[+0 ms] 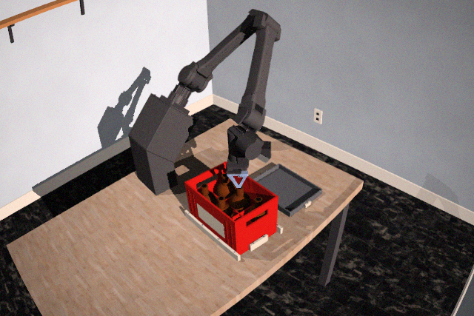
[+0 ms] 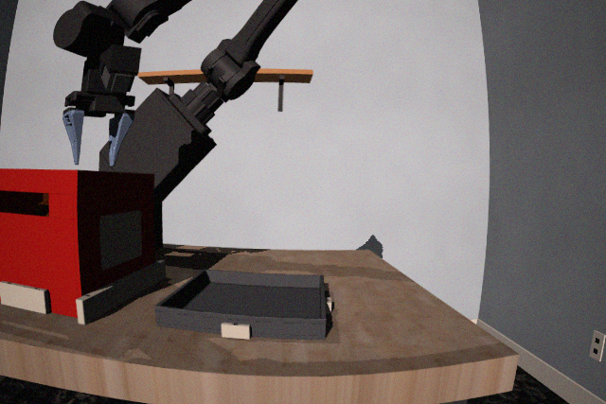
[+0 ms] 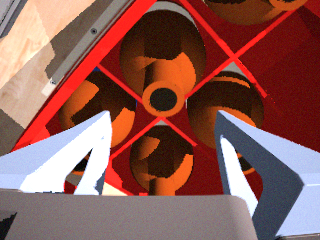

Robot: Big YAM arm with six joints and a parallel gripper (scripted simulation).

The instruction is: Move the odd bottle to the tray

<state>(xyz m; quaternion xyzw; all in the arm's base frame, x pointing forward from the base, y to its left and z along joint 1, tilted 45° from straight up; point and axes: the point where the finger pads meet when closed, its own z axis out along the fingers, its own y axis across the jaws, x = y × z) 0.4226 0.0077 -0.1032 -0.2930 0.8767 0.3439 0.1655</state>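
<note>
Right now the red crate is 11 cm below my hand and 4 cm to the right of it. The rest, counted from my hand: dark grey tray 23 cm to the left, 18 cm below, 1 cm ahead.
</note>
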